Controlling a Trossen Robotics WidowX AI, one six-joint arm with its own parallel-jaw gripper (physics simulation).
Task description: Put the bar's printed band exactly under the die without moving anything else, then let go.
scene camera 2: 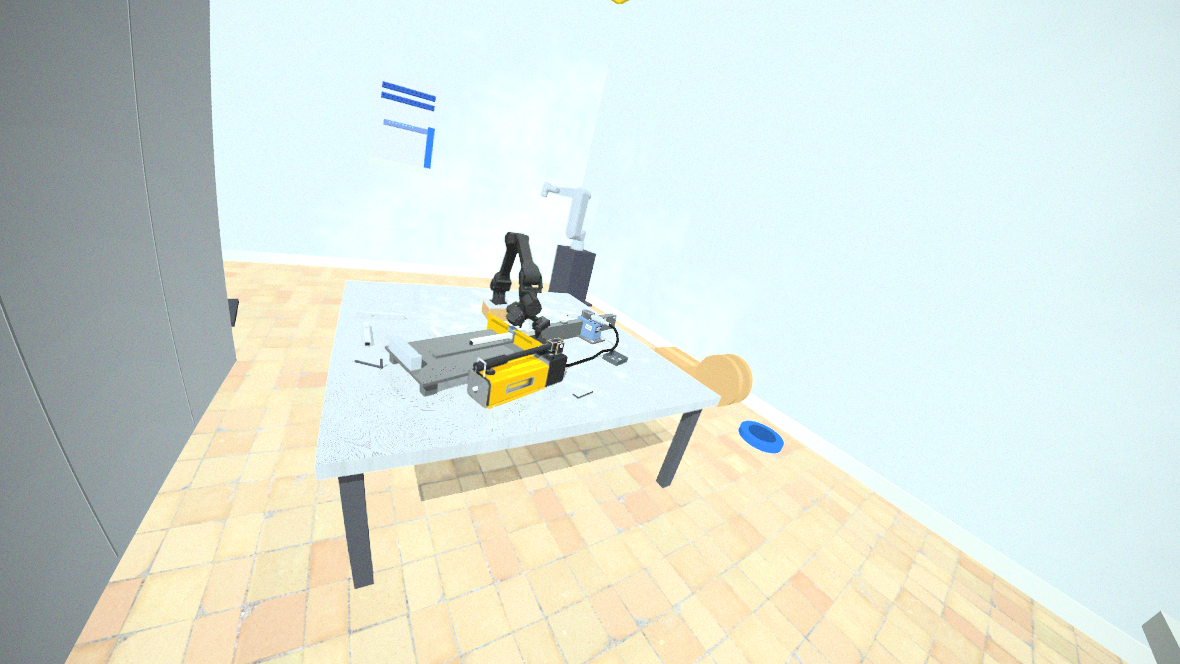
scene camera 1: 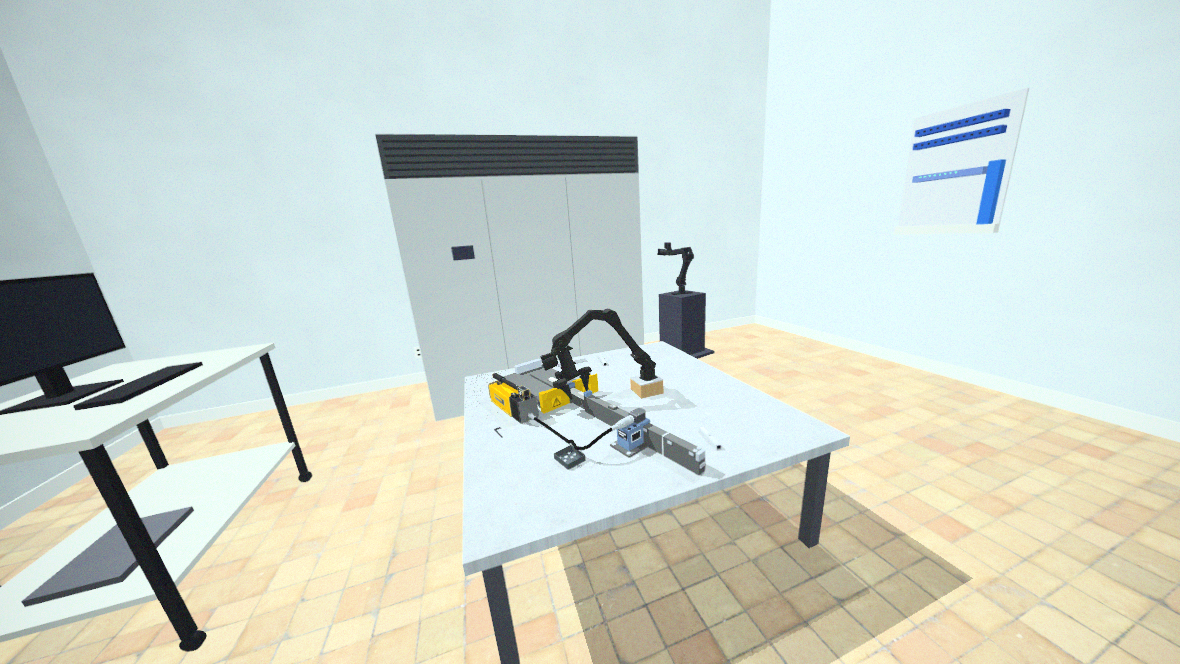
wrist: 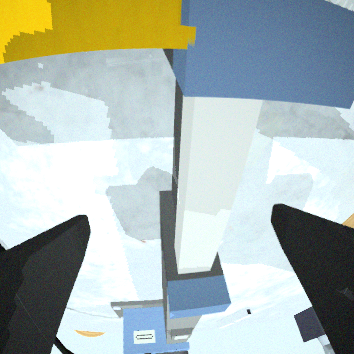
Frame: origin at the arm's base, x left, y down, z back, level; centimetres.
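Seen in the pictures: gripper, fingertip midpoint: (scene camera 2: 528, 332) (scene camera 1: 579, 394) (wrist: 180, 219); arm's base at its link origin: (scene camera 2: 498, 302) (scene camera 1: 648, 377).
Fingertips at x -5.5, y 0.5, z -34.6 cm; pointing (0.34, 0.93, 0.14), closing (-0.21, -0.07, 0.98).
Offsets run from my fingertips to a thing's middle. "spot": to the spot under its first point. Level surfaces: height alone.
The white bar (scene camera 2: 490, 339) (wrist: 215, 150) lies lengthwise through a large blue block {spot: dx -7.4, dy -2.9, dz -0.6 cm} (wrist: 265, 55) beside the yellow plate {spot: dx -6.1, dy +2.1, dz -9.7 cm} (scene camera 1: 554, 400) (wrist: 115, 25). Its near end rests over the dark rail (scene camera 1: 676, 450) (wrist: 167, 235), close to a smaller blue block {spot: dx +4.1, dy -2.2, dz +1.5 cm} (wrist: 197, 295). My gripper (wrist: 180, 219) is open and empty; its fingertips stand apart on either side of the bar in the wrist view. In scene camera 1 the arm reaches down near the yellow plate, where the fingers are small and partly hidden. I cannot make out the printed band, nor tell which part is the die.
A yellow machine unit {dx -20.0, dy -0.2, dz -25.1 cm} (scene camera 1: 500, 398) (scene camera 2: 519, 384) stands beside the bed. A blue labelled unit {spot: dx +39.9, dy +0.7, dz -1.1 cm} (scene camera 1: 631, 437) (wrist: 144, 317) adjoins the rail, with a black cable. A control box {spot: dx +29.4, dy +6.2, dz -20.6 cm} (scene camera 1: 569, 456) (scene camera 2: 614, 357) and hex key {dx -1.6, dy +6.1, dz -36.2 cm} (scene camera 1: 498, 431) (scene camera 2: 583, 393) lie on the table {dy +6.4 cm} (scene camera 1: 528, 520).
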